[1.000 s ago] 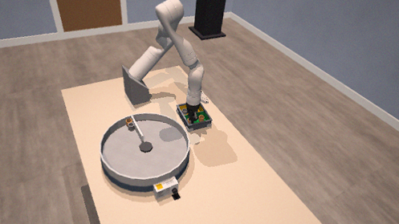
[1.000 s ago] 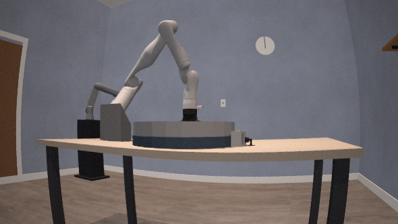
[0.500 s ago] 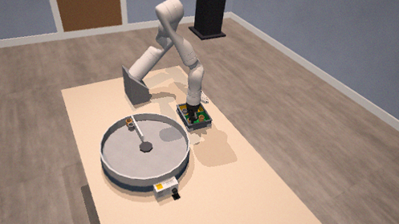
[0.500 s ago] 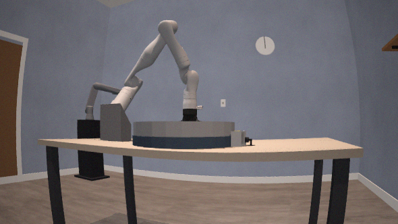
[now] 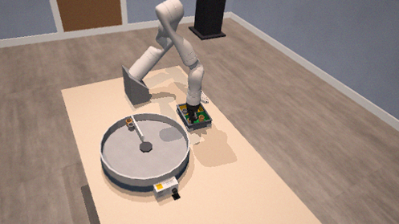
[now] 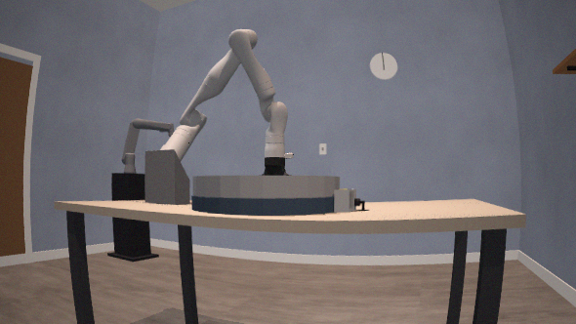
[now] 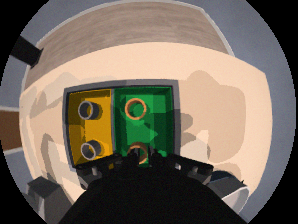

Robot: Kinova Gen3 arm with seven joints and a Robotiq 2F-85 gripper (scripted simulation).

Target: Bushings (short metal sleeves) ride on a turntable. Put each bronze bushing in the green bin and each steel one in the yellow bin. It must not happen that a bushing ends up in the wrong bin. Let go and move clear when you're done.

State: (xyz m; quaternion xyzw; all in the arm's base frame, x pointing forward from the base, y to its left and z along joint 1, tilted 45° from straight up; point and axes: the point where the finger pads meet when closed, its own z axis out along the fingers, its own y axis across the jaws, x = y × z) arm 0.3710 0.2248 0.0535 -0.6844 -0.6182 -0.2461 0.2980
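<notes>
Now: the bin 40 mm to the left of my hand, 40 mm behind it and 10 mm below it. Also, from my hand: grey turntable: 310 mm to the right, 100 mm ahead, 20 mm above.
</notes>
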